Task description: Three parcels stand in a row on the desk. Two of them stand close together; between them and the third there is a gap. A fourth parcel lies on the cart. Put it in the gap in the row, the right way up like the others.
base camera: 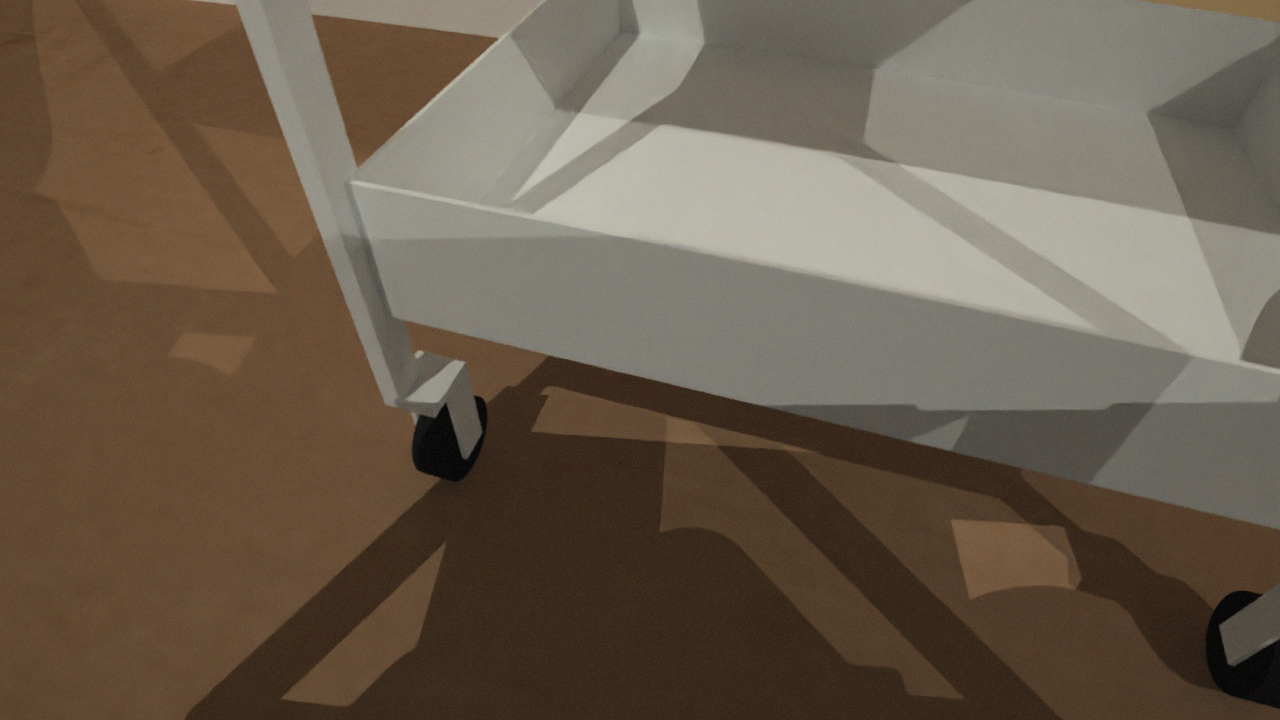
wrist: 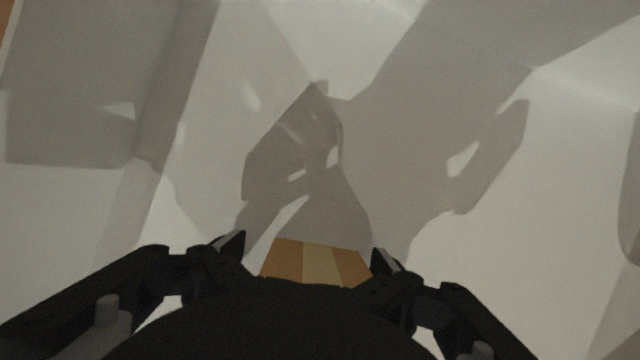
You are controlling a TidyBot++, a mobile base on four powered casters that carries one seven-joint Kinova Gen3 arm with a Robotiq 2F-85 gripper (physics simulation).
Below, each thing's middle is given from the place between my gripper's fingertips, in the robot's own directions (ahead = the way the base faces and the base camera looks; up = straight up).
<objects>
The brown cardboard parcel [wrist: 304,262] lies 20 mm behind my hand and 30 mm above it.
</objects>
